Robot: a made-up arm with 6 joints.
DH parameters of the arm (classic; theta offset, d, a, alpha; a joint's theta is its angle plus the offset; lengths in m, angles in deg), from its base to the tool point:
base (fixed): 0 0.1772 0 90
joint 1: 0 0.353 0.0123 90
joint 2: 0 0.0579 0.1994 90
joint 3: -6.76 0 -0.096 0
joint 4: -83.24 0.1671 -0.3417 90
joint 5: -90 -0.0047 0.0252 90
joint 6: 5.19 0 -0.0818 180
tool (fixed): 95.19 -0.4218 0 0
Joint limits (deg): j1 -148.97..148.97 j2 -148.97..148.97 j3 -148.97..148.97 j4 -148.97..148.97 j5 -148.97..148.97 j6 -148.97..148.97
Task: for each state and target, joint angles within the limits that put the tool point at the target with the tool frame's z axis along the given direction. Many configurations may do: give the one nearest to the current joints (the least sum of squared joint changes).
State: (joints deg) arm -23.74 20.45 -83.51 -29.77 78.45 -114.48
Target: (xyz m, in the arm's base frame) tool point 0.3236 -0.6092 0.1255 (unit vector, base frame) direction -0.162 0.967 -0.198
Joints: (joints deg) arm -63.20 0.76 -121.82 -79.39 75.47 -112.90
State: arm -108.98 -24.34 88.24 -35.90 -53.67 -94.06
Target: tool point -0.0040 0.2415 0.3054 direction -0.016 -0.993 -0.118
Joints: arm -134.64 2.48 112.01 -49.38 -81.05 -45.32
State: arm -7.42 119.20 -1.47 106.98 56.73 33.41
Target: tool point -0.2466 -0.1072 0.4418 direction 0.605 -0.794 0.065
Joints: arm 31.14 141.30 16.61 148.97 74.60 83.96
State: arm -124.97 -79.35 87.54 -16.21 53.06 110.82
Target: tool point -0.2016 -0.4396 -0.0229 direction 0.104 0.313 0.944
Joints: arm -101.78 -63.56 73.69 -16.55 99.65 104.98
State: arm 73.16 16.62 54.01 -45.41 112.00 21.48
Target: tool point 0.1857 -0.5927 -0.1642 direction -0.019 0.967 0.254
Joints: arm 41.95 -1.56 60.37 -18.31 74.24 61.28
